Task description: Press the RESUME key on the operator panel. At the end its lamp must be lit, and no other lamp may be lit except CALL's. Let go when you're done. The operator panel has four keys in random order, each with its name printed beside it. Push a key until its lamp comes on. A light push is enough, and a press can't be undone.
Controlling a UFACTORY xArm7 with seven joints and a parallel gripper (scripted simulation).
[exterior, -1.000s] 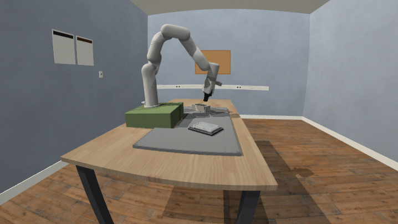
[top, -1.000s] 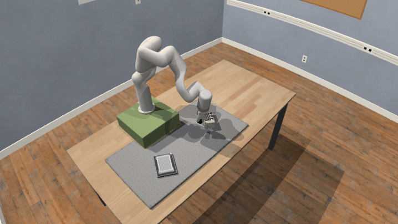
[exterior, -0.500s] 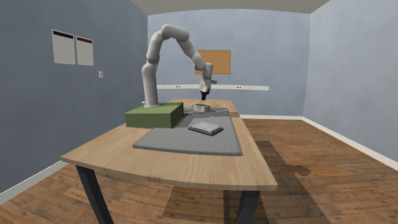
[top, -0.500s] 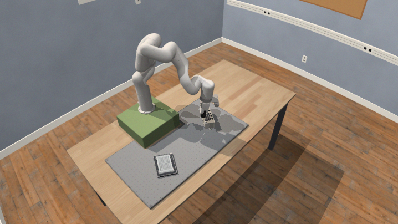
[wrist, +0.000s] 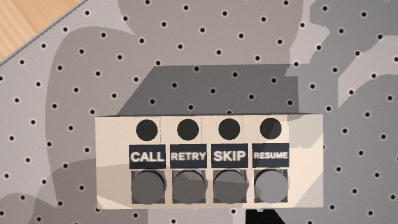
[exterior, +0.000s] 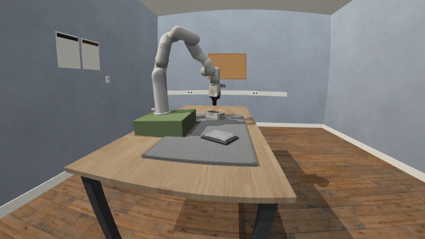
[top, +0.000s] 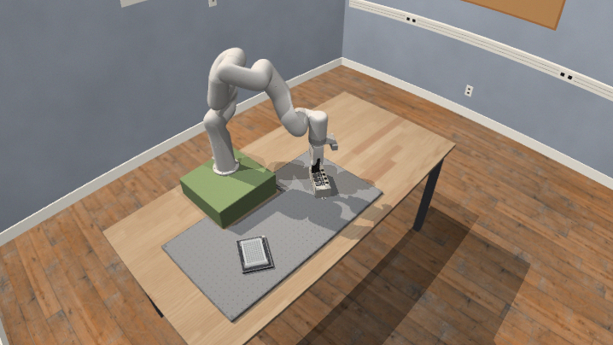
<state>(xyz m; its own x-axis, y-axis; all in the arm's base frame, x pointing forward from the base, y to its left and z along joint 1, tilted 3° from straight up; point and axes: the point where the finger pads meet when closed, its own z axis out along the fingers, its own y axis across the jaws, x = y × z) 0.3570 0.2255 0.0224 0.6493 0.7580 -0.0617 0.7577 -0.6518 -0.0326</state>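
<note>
My hand is 90 mm above the operator panel, 20 mm to the right of it and 10 mm past it.
</note>
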